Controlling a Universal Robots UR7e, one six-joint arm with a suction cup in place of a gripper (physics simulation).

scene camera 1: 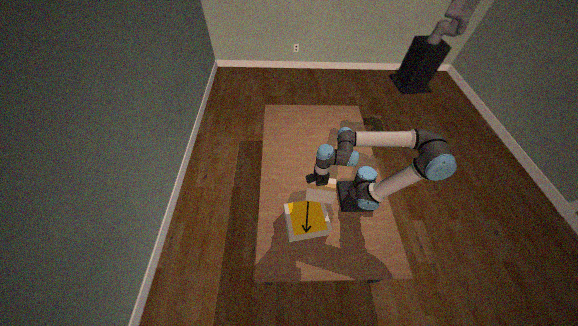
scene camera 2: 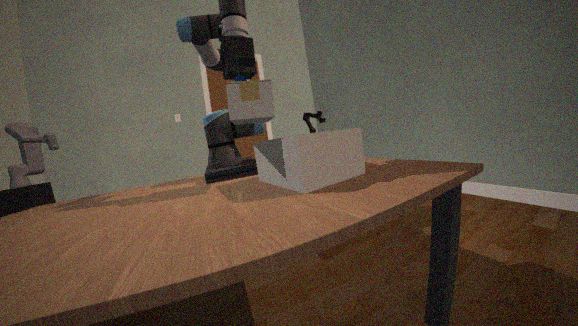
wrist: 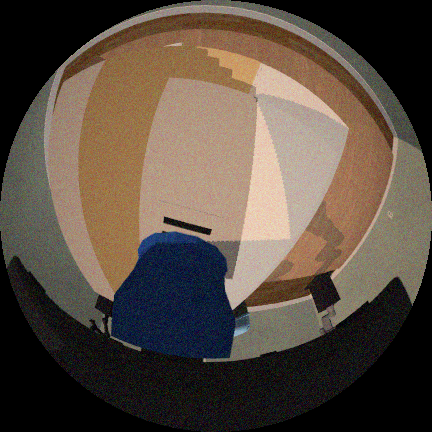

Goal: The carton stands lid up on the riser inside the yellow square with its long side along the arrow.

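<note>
The white carton [scene camera 1: 321, 196] [scene camera 2: 250, 109] [wrist: 200, 150] with tan tape hangs in the air from my suction cup [scene camera 2: 241, 79] [wrist: 182, 240], lid up. The blue cup touches its top face; in scene camera 1 the wrist hides the cup and part of the lid. The pale riser [scene camera 1: 310, 236] [scene camera 2: 325, 160] stands on the table, with the yellow square [scene camera 1: 297, 220] and the black arrow [scene camera 1: 307, 215] on its top. The arrow points toward the bottom of the scene camera 1 view. The carton is beside the riser's far edge in that view, raised off the table.
The arm's dark base [scene camera 1: 348, 197] [scene camera 2: 231, 171] stands on the wooden table [scene camera 1: 285, 130] [scene camera 2: 165, 250], to the right of the riser in scene camera 1. Another arm on a black pedestal [scene camera 1: 421, 62] stands on the floor by the back wall.
</note>
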